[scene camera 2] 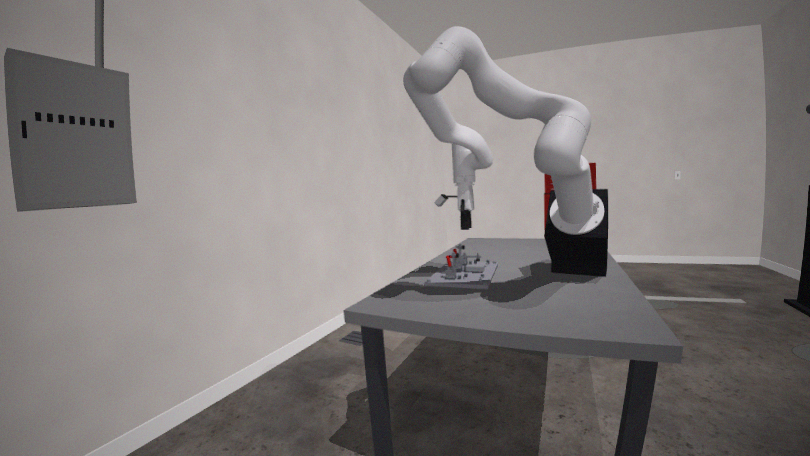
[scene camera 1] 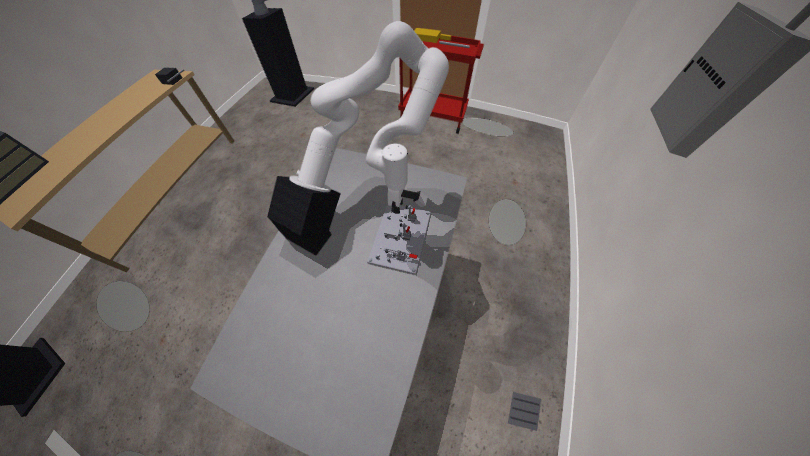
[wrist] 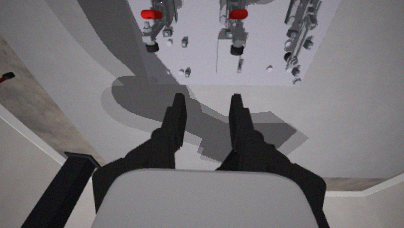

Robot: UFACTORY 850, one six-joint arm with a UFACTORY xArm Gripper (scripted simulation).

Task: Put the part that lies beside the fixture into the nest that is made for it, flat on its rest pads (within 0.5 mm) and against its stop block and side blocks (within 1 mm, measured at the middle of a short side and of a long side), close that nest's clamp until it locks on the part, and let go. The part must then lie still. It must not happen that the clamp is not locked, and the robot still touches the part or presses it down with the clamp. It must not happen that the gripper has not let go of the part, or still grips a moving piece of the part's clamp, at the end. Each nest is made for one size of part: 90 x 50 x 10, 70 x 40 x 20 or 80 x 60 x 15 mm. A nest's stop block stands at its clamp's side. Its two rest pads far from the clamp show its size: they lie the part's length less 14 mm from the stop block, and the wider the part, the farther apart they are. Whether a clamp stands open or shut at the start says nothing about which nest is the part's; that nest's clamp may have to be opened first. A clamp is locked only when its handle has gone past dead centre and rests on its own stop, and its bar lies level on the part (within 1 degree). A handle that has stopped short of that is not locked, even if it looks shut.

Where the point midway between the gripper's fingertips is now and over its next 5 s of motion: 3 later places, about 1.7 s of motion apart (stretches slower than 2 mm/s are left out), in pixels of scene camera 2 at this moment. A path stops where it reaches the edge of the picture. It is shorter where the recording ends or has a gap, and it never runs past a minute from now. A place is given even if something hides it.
My gripper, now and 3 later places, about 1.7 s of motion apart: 466, 228; 455, 237; 455, 255; 453, 258
